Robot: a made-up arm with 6 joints. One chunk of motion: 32 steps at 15 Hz.
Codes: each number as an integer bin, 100 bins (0 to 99) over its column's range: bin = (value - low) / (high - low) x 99, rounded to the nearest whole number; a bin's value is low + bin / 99 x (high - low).
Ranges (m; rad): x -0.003..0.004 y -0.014..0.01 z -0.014..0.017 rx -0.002..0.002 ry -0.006..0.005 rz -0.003..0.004
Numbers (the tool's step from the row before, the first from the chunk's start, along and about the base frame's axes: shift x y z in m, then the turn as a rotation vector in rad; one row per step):
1: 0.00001 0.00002 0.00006 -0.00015 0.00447 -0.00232
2: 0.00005 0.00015 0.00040 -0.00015 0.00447 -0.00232
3: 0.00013 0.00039 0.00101 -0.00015 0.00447 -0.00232
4: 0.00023 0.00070 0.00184 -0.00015 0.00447 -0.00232
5: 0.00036 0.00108 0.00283 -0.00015 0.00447 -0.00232
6: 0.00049 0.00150 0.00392 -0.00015 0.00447 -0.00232
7: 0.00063 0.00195 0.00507 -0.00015 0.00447 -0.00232
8: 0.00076 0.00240 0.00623 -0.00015 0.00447 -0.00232
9: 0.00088 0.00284 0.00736 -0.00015 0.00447 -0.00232
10: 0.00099 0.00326 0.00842 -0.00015 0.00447 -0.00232
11: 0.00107 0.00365 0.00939 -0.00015 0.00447 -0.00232
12: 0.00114 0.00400 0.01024 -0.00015 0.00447 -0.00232
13: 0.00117 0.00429 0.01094 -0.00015 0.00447 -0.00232
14: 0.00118 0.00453 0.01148 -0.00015 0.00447 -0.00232
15: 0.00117 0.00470 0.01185 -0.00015 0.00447 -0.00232
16: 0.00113 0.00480 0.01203 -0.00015 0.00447 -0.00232
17: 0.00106 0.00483 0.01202 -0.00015 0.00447 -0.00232
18: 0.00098 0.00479 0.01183 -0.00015 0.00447 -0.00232
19: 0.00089 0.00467 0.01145 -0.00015 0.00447 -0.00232
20: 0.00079 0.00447 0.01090 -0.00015 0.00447 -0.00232
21: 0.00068 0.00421 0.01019 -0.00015 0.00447 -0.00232
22: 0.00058 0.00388 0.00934 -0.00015 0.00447 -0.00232
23: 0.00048 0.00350 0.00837 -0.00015 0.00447 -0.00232
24: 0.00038 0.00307 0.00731 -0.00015 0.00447 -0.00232
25: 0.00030 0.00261 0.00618 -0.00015 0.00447 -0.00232
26: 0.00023 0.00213 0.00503 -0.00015 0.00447 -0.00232
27: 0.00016 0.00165 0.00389 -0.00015 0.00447 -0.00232
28: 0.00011 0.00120 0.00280 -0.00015 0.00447 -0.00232
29: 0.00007 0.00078 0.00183 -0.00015 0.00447 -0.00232
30: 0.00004 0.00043 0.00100 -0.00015 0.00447 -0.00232
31: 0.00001 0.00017 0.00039 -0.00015 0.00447 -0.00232
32: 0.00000 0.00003 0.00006 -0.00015 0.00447 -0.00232
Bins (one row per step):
1: 43 58 45 46 94 10
2: 43 58 46 46 94 10
3: 44 59 48 46 94 10
4: 46 61 51 46 94 10
5: 48 62 54 46 94 10
6: 49 64 57 46 94 10
7: 51 66 61 46 94 10
8: 53 68 65 46 94 10
9: 55 69 68 46 94 10
10: 56 71 72 46 94 10
11: 58 73 75 46 94 10
12: 59 74 77 46 94 10
13: 59 75 80 46 94 10
14: 59 76 81 46 94 10
15: 59 77 83 46 94 10
16: 58 78 83 46 94 10
17: 57 78 83 46 94 10
18: 56 78 82 46 94 10
19: 55 77 81 46 94 10
20: 54 76 80 46 94 10
21: 52 75 77 46 94 10
22: 51 74 75 46 94 10
23: 49 72 71 46 94 10
24: 48 70 68 46 94 10
25: 47 69 64 46 94 10
26: 46 67 61 46 94 10
27: 45 65 57 46 94 10
28: 44 63 54 46 94 10
29: 43 61 51 46 94 10
30: 43 60 48 46 94 10
31: 43 58 46 46 94 10
32: 42 58 45 46 94 10

